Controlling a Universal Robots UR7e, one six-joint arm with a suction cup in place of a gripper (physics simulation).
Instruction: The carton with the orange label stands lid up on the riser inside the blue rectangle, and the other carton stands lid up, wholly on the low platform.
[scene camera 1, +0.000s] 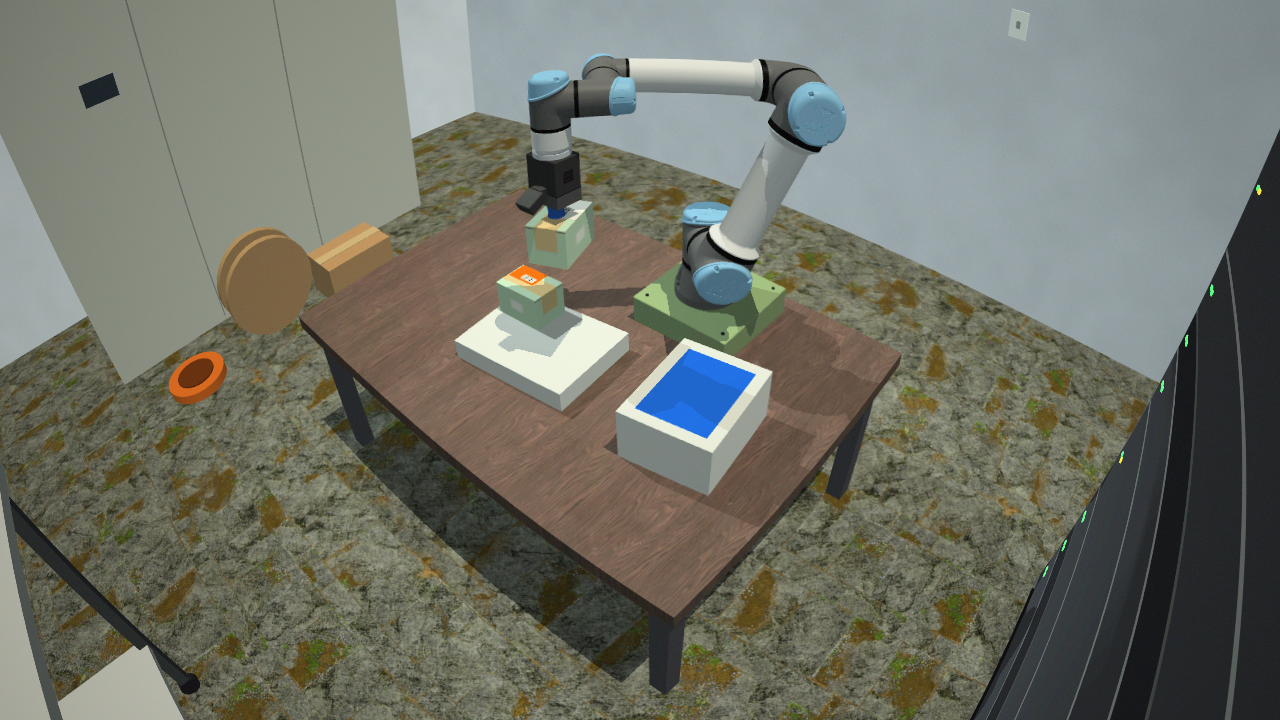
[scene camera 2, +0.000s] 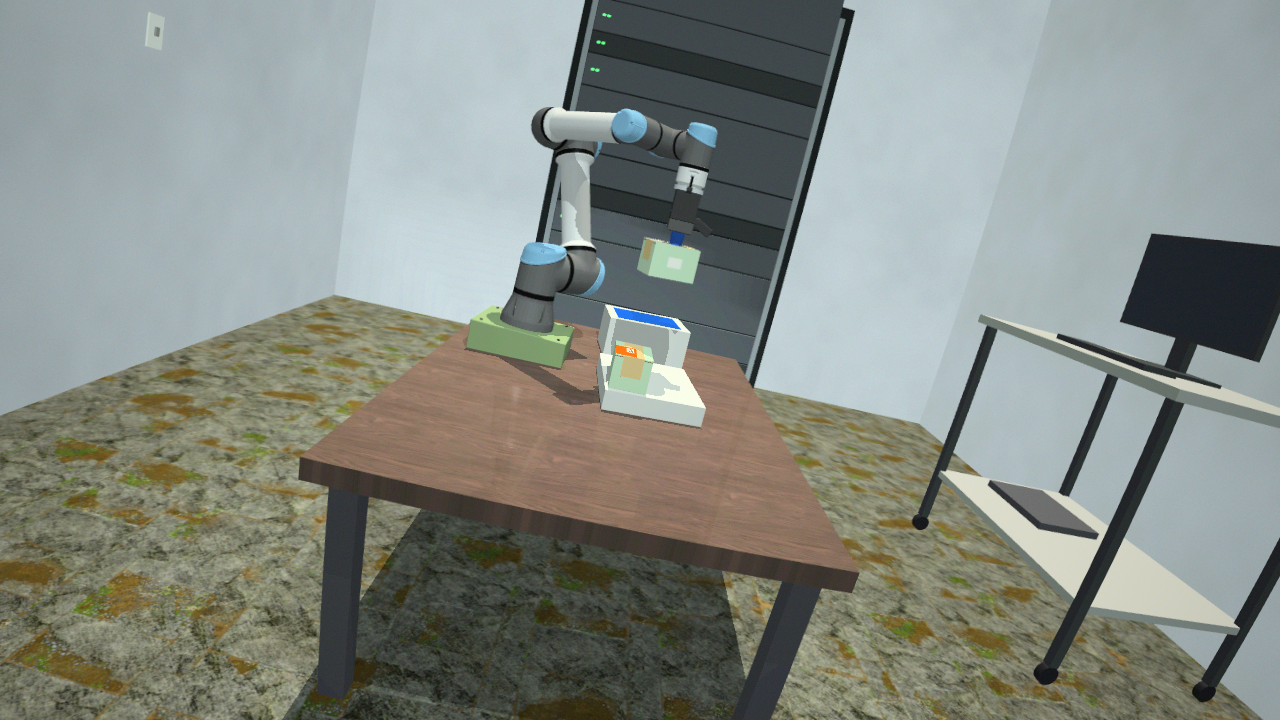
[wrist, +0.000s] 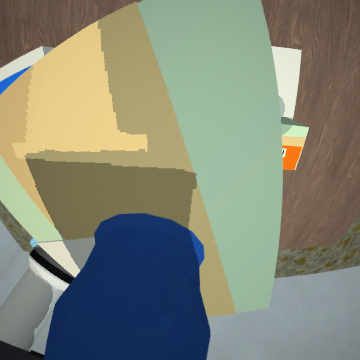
Scene:
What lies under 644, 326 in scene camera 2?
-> A white riser.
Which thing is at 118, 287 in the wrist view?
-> My suction cup.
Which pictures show the low white platform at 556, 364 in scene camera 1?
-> Scene camera 1, scene camera 2 and the wrist view: all of them.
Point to a low white platform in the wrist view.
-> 286, 60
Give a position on a low white platform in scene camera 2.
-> At 670, 396

